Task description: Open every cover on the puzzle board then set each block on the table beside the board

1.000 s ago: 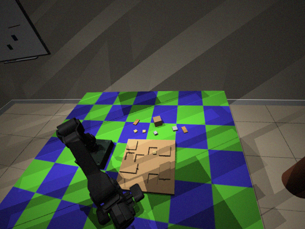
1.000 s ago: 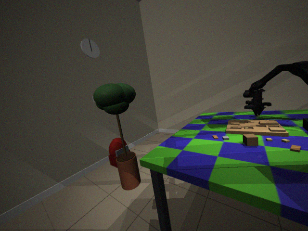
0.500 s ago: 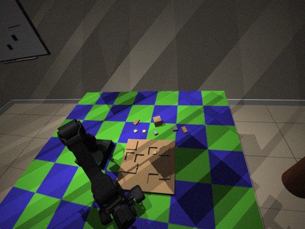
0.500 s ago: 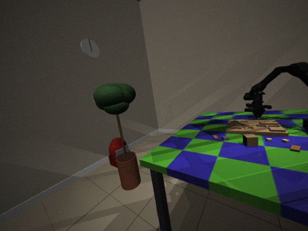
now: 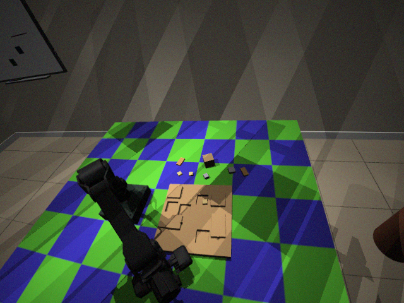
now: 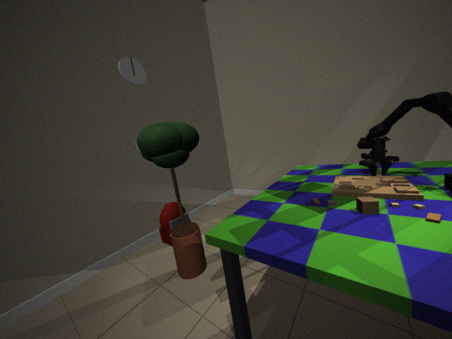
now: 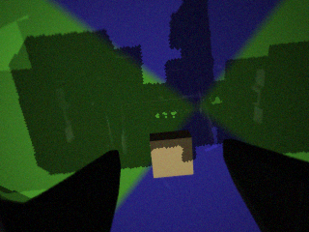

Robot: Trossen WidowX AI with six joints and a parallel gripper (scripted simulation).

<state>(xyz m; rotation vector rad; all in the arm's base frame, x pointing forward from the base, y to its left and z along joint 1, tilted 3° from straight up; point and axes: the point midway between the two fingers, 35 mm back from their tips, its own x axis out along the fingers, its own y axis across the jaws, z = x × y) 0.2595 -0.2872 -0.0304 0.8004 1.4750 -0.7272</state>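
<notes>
My gripper tip is 24 cm to the right of the tan puzzle board, 7 cm short of it and 1 cm below it. The rest, counted from my gripper tip: brown cube 51 cm to the left, 12 cm ahead, 2 cm above; then orange block 44 cm to the left, 30 cm ahead.
</notes>
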